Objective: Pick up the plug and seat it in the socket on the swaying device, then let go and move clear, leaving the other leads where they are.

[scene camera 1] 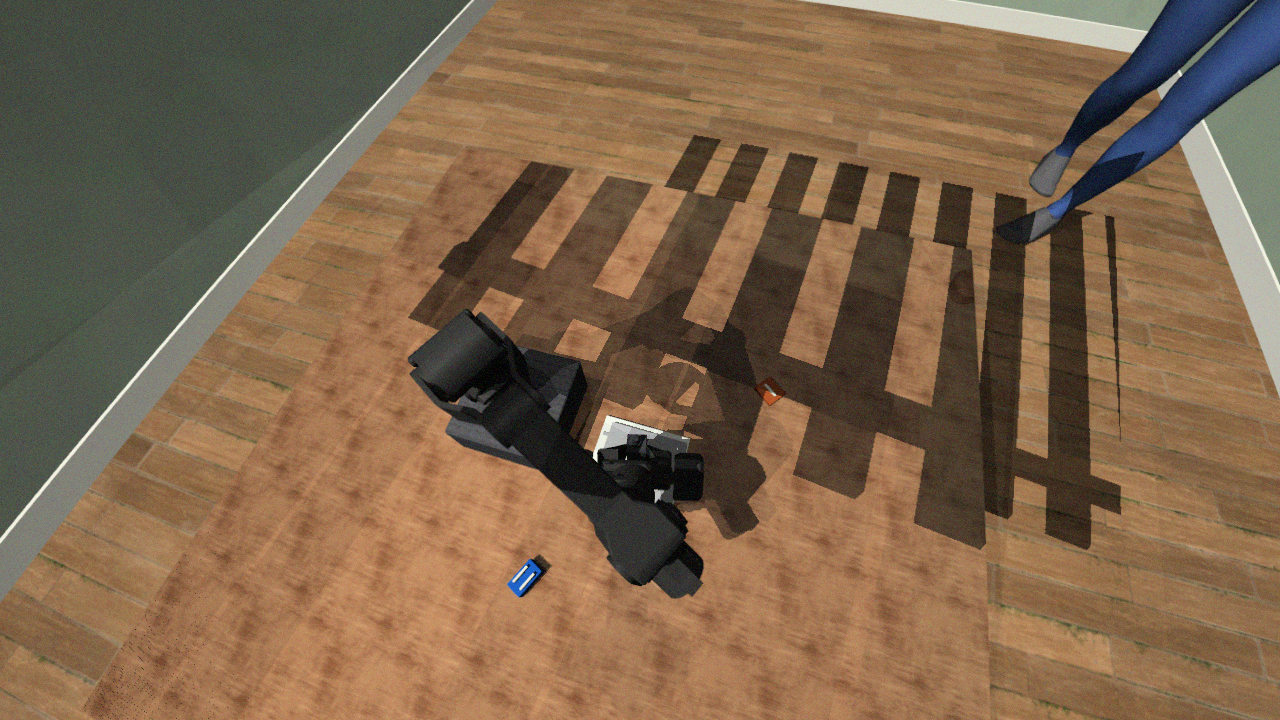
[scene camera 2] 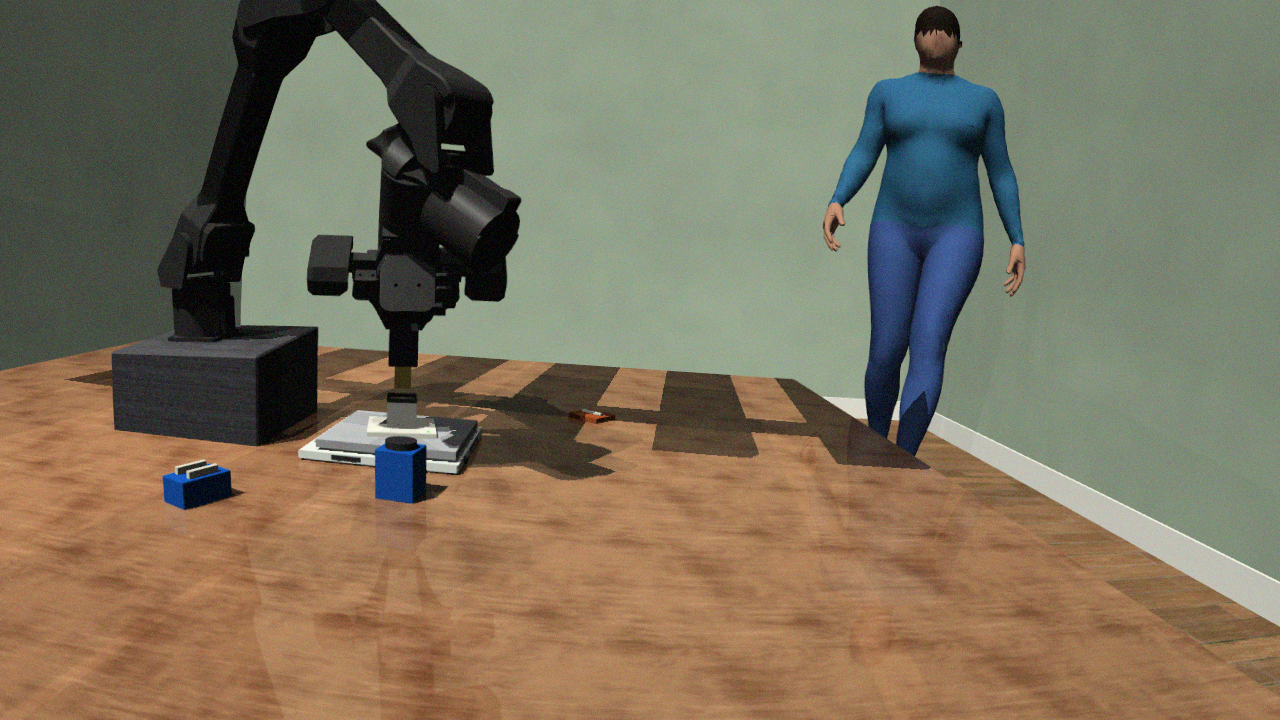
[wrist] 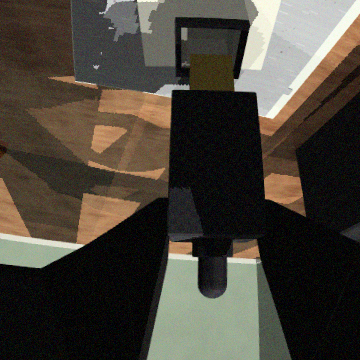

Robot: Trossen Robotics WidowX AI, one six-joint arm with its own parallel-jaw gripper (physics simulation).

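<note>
The plug (scene camera 2: 402,377) (wrist: 217,150) has a black body and a dull gold tip pointing down. My gripper (scene camera 2: 402,327) (wrist: 212,210) is shut on its body. The socket (scene camera 2: 401,411) (wrist: 242,50) is a grey upright block with a black-rimmed square opening, on the device (scene camera 1: 606,431) (scene camera 2: 460,438) (wrist: 300,30), a grey slab on a white base. In the wrist view the gold tip overlaps the near part of the opening. In scene camera 2 it is just above the rim; whether its end is inside cannot be told. The arm hides plug and socket in scene camera 1.
A blue block with two pale bars (scene camera 1: 525,577) (scene camera 2: 196,488) and a blue block with a black round top (scene camera 2: 400,472) stand near the device. An orange-red piece (scene camera 1: 769,390) (scene camera 2: 591,415) lies beyond it. The arm's dark base block (scene camera 2: 214,389) is beside the device. A person (scene camera 2: 930,179) stands behind.
</note>
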